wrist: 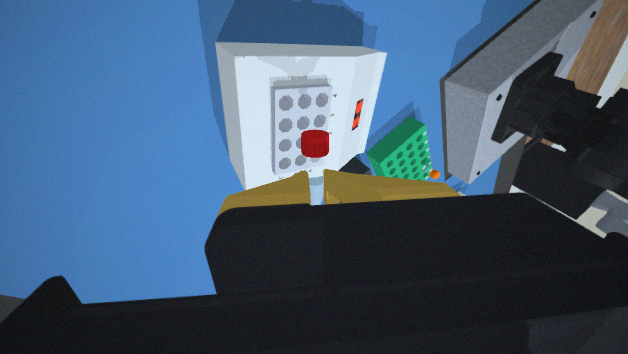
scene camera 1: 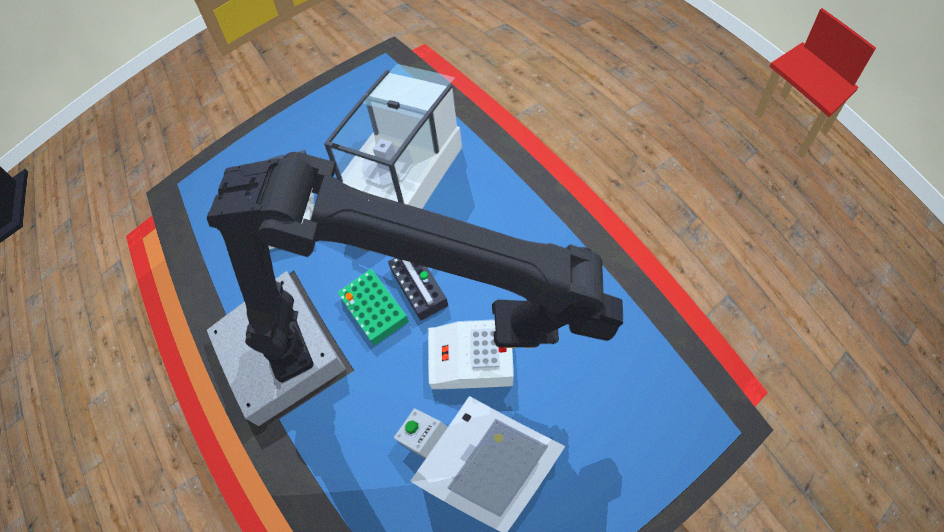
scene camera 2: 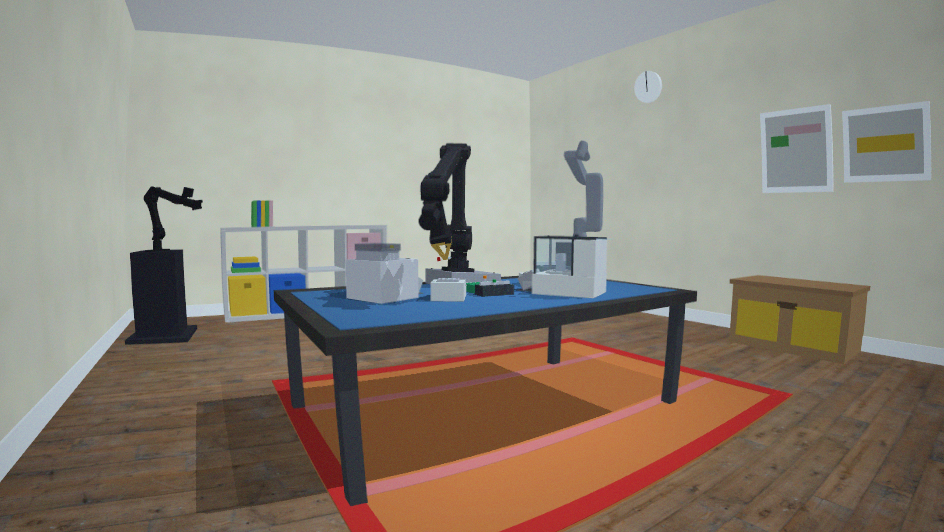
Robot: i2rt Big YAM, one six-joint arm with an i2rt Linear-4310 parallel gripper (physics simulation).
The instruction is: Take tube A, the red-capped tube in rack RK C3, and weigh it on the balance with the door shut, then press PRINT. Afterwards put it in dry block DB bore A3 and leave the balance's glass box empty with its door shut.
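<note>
Tube A's red cap [scene camera 1: 502,349] [scene camera 2: 438,259] [wrist: 315,143] sticks out beyond the yellow fingertips. My gripper [scene camera 2: 440,249] [wrist: 314,181] is shut on the tube, whose clear body shows between the fingers in the wrist view. In scene camera 1 the arm hides the fingers. The white dry block [scene camera 1: 456,378] [scene camera 2: 448,291] [wrist: 255,125], with a grey bore plate and red display, is below the gripper. In the wrist view the cap overlaps the plate's lower right bores. The balance [scene camera 1: 438,173] [scene camera 2: 590,267] stands at the far end, its pan visibly without a tube. I cannot tell its door's position.
A green rack [scene camera 1: 373,307] [wrist: 400,150] with an orange-capped tube and a black rack [scene camera 1: 436,307] [scene camera 2: 494,289] with a green-capped tube stand between dry block and balance. A large white device [scene camera 1: 439,465] [scene camera 2: 380,280] and a green-button box [scene camera 1: 411,426] stand on the dry block's other side.
</note>
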